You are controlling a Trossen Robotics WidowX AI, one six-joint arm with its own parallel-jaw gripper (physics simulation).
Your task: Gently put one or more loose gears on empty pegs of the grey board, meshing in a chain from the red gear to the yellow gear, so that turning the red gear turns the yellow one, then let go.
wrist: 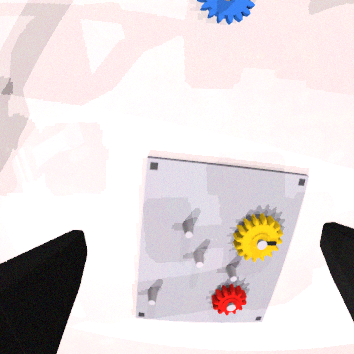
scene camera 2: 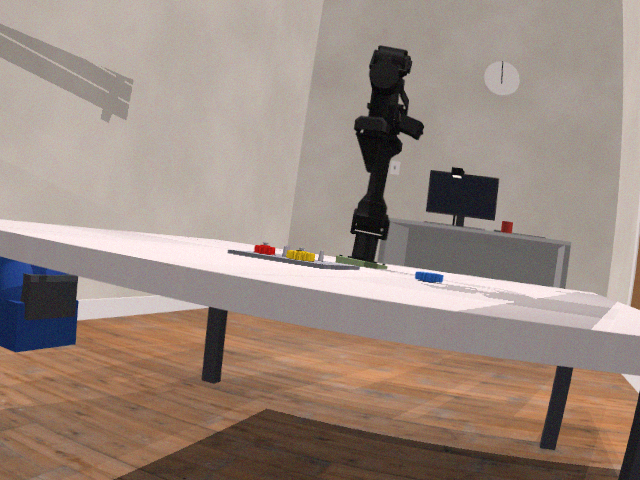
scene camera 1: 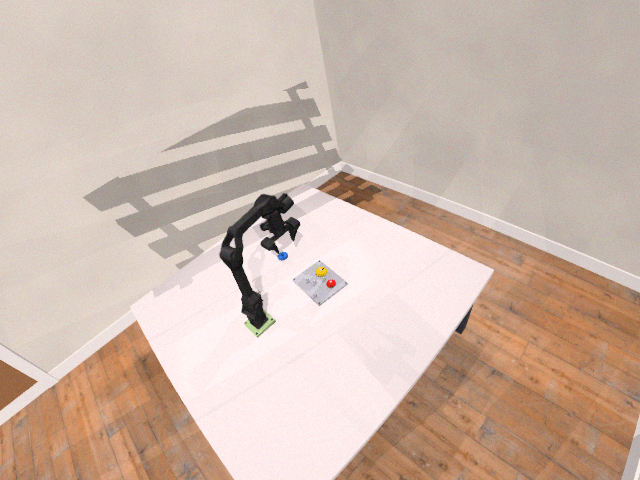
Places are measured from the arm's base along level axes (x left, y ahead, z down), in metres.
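Pixels of known places: gripper, fingertip midpoint: [wrist: 207, 240] [scene camera 2: 374, 176] [scene camera 1: 285, 246]; arm's base at its link origin: [scene camera 2: 362, 260] [scene camera 1: 259, 321].
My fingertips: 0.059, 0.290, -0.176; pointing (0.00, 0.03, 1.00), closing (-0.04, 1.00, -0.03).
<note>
Ahead of a thing's pixels: the offset from my fingertips to its top centre, as dx, dy, dz.
The blue gear @[+0.138, +0.048, +0.172] [scene camera 1: 282, 255] [scene camera 2: 429, 276] [wrist: 227, 10] lies flat on the table, off the board, and is cut by the top edge of the wrist view. The grey board @[-0.131, +0.029, +0.159] [scene camera 1: 325, 296] [scene camera 2: 336, 266] [wrist: 167, 187] lies flat on the table. The yellow gear @[-0.106, +0.074, +0.163] [scene camera 1: 321, 271] [scene camera 2: 300, 255] [wrist: 255, 239] and the smaller red gear @[-0.191, +0.045, +0.164] [scene camera 1: 330, 283] [scene camera 2: 264, 250] [wrist: 228, 300] sit on its pegs, apart from each other. Several pegs are bare; one bare peg @[-0.147, +0.046, +0.160] [wrist: 232, 272] stands between these gears, towards the left in the wrist view. My gripper [scene camera 1: 286, 246] [wrist: 207, 240] is wide open and empty, above the table.
The arm's green base plate [scene camera 1: 258, 326] [scene camera 2: 346, 260] is on the white table [scene camera 1: 289, 403] [scene camera 2: 170, 273]. Beyond the table, a grey desk [scene camera 2: 485, 236] bears a monitor [scene camera 2: 462, 194] and a red cup [scene camera 2: 507, 226].
</note>
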